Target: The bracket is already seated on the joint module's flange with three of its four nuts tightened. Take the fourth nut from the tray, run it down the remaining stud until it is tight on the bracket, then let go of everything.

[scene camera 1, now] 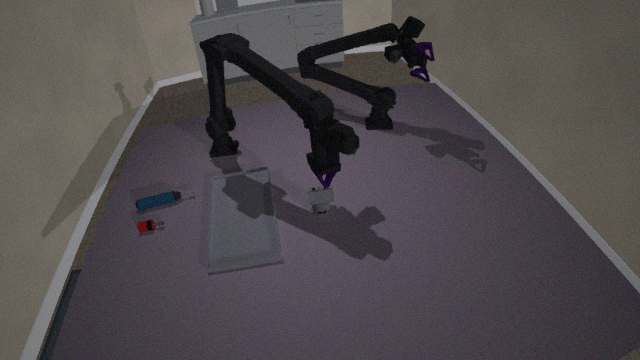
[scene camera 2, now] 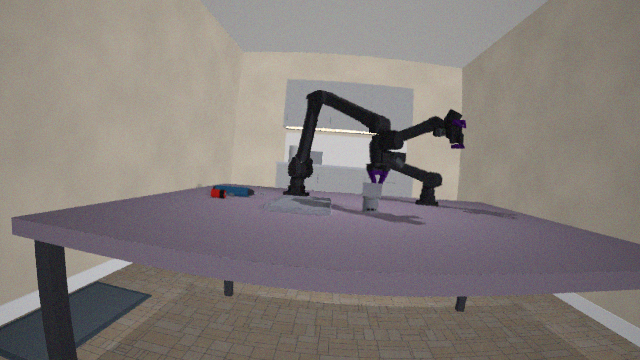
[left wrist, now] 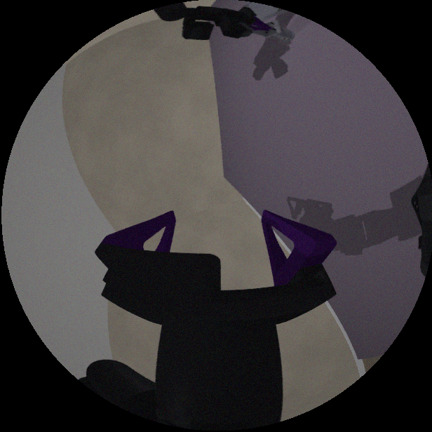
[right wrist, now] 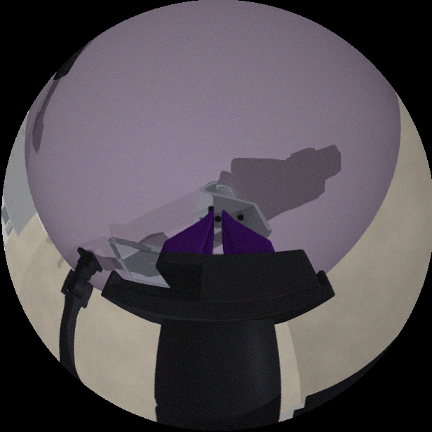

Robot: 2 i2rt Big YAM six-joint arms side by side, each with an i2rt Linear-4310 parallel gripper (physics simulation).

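Seen in the pictures: left gripper, fingertip midpoint: (scene camera 1: 430,71) (scene camera 2: 464,137); right gripper, fingertip midpoint: (scene camera 1: 326,186) (scene camera 2: 376,190); left arm's base, origin of the base link: (scene camera 1: 378,124) (scene camera 2: 426,204); right arm's base, origin of the base link: (scene camera 1: 224,150) (scene camera 2: 296,195).
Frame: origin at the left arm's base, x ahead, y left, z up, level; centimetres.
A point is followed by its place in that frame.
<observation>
The grey joint module (scene camera 1: 321,208) @(x 52.8, y -23.2, z 3.2 cm) (scene camera 2: 370,204) @(x 52.8, y -23.1, z 3.1 cm) stands upright on the table with the light grey bracket (scene camera 1: 321,196) @(x 53.4, y -22.8, z 8.8 cm) (scene camera 2: 372,189) @(x 53.4, y -22.8, z 8.6 cm) (right wrist: 253,215) on top. My right gripper (scene camera 1: 326,187) @(x 48.5, y -21.7, z 8.1 cm) (scene camera 2: 378,182) @(x 48.5, y -21.7, z 8.1 cm) (right wrist: 217,215) points down at the bracket, shut on a small dark nut (right wrist: 218,218) low between its fingertips. Two other dark nuts (right wrist: 211,208) (right wrist: 240,217) show on the bracket. How far the held nut sits down its stud is too small to tell. My left gripper (scene camera 1: 431,70) @(x 20.0, y 14.8, z 33.8 cm) (scene camera 2: 465,135) @(x 20.0, y 14.8, z 33.8 cm) (left wrist: 218,215) is open and empty, high up and far from the bracket.
The shallow grey tray (scene camera 1: 209,225) @(x 58.5, y -58.8, z 1.4 cm) (scene camera 2: 300,211) @(x 72.4, y -43.0, z 0.7 cm) (right wrist: 120,257) lies beside the module, to its left in both scene views. A blue-handled tool (scene camera 1: 157,200) @(x 49.2, y -82.8, z 3.3 cm) (scene camera 2: 234,191) @(x 49.5, y -82.1, z 2.1 cm) and a red-handled tool (scene camera 1: 146,226) @(x 61.2, y -82.3, z 2.7 cm) (scene camera 2: 216,193) @(x 61.8, y -83.3, z 1.8 cm) lie farther left on the purple table (scene camera 1: 400,300) @(x 83.1, y -2.3, z 0.0 cm) (scene camera 2: 300,250) @(x 115.9, y -27.2, z 0.0 cm).
</observation>
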